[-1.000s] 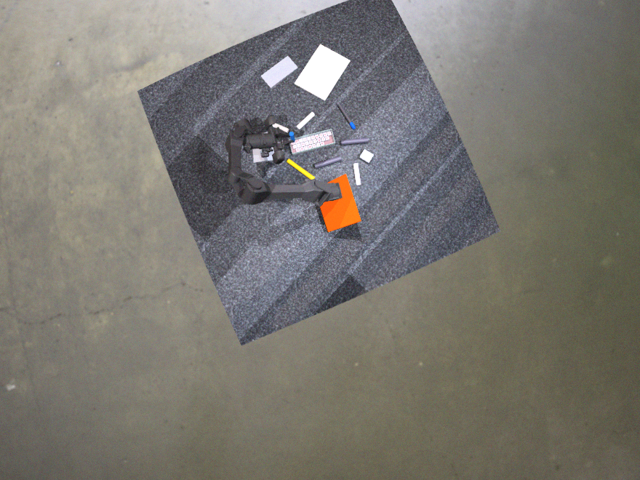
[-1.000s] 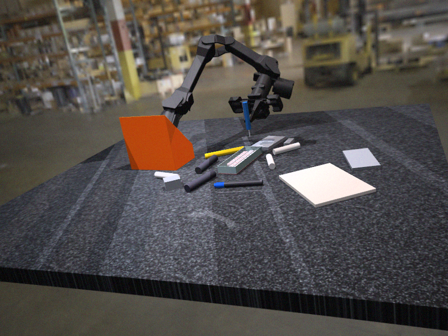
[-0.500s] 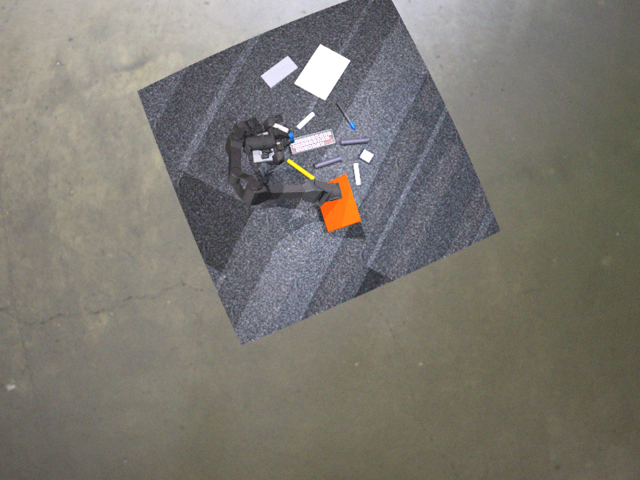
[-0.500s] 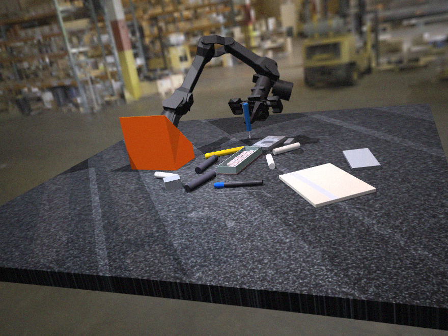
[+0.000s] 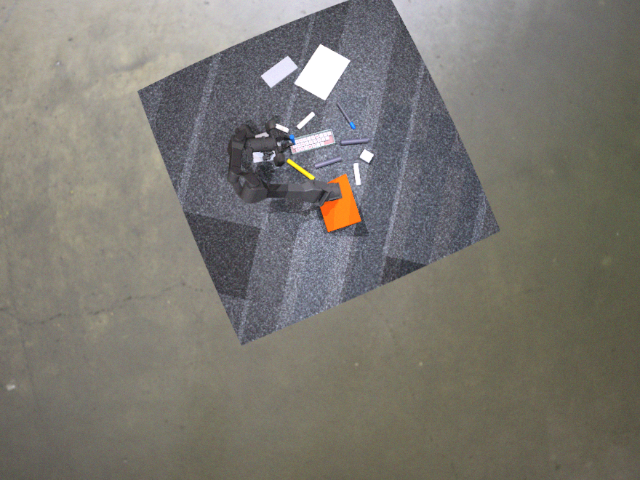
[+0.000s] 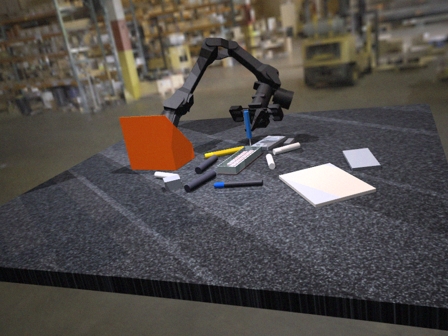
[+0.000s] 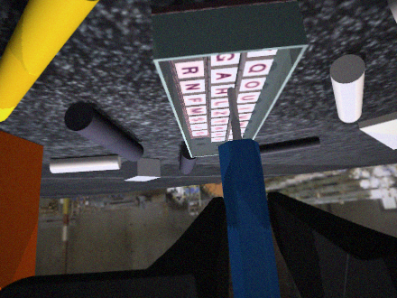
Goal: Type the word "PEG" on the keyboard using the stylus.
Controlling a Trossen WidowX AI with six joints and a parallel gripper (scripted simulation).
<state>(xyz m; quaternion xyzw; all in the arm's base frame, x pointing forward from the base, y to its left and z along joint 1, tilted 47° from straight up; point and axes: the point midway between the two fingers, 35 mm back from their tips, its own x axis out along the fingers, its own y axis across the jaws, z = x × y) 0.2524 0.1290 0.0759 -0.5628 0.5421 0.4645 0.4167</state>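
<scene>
Right now the yellow cylinder is 11 cm behind my gripper tip and 8 cm below it. From my gripper tip the other things lie so: grey pad 13 cm to the left, 8 cm below, 1 cm ahead; blue-capped pen 27 cm to the right, 8 cm below, 6 cm ahead; stylus 1 cm below.
</scene>
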